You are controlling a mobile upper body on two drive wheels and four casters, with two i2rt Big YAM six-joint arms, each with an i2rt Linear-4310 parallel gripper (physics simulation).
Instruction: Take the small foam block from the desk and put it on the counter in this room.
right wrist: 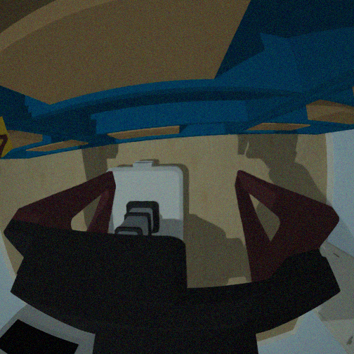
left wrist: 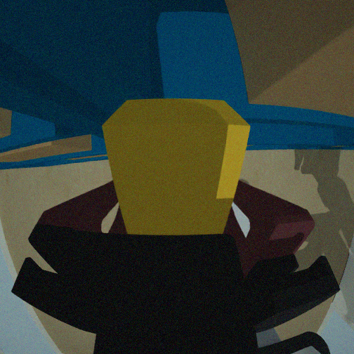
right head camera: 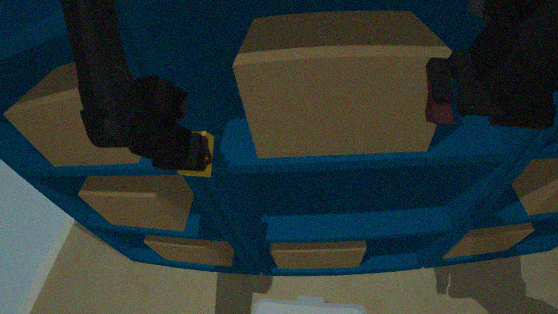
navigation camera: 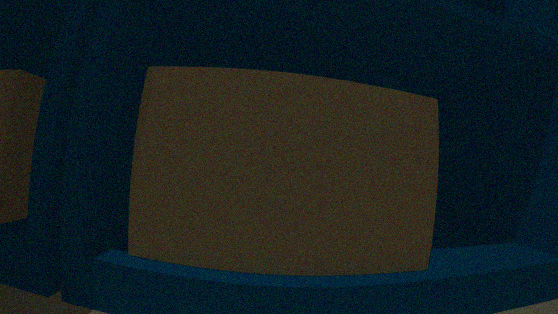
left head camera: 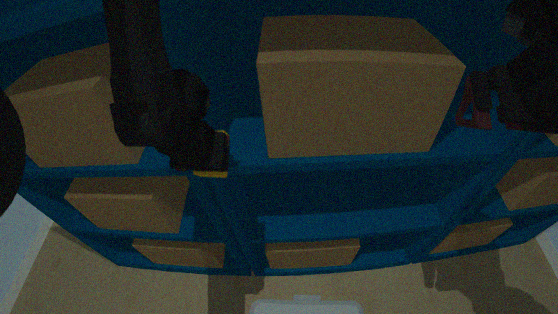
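Note:
The small foam block, yellow, is held in the air in front of the blue shelving. My left gripper is shut on it, with a dark red finger on each side in the left wrist view. In both head views the fingers and wrist hide much of the block. My right gripper is open and empty, in front of the shelving at the right of the head views. The desk and the counter cannot be made out in these views.
A blue shelf unit stands close in front, across the views. A large cardboard box sits on it, with several other boxes beside and below. My white base is below, on a tan floor.

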